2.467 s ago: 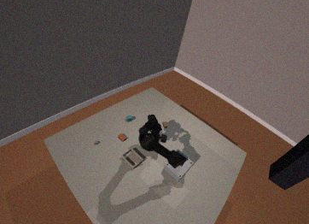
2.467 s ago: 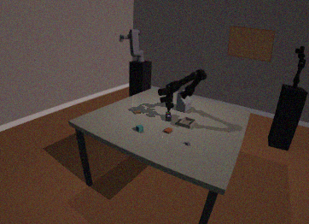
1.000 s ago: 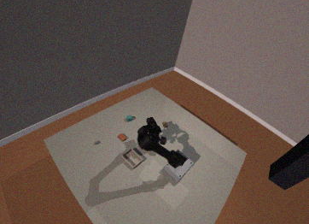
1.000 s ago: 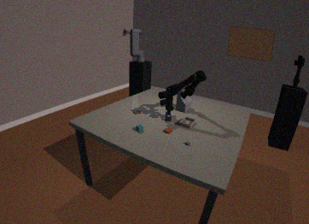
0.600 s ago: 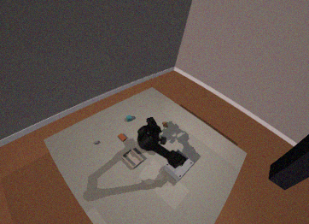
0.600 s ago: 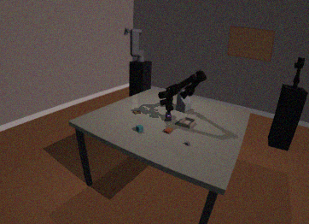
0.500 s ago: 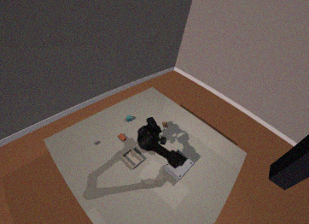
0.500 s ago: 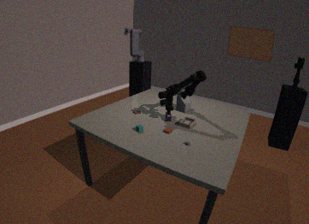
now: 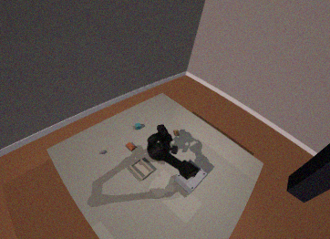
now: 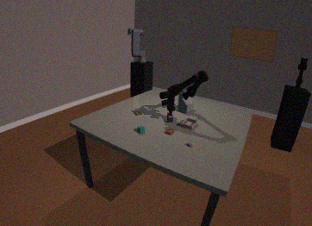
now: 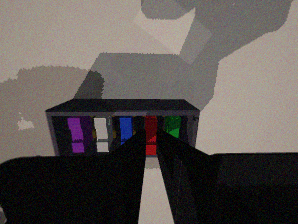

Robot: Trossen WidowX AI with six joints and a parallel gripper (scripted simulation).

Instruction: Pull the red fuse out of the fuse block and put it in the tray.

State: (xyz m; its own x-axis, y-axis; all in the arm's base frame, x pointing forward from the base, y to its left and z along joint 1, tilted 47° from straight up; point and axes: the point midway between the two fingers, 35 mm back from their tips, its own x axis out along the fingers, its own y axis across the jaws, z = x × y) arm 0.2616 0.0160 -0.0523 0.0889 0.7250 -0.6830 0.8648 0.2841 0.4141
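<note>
Now: the shallow tray 190 mm to the left of my gripper tip, 40 mm below it and 30 mm ahead of it. The rest, counted from my gripper tip: brown block 280 mm to the right, 70 mm ahead, 30 mm below; red fuse 10 mm below; orange block 220 mm ahead, 110 mm to the left, 30 mm below.
</note>
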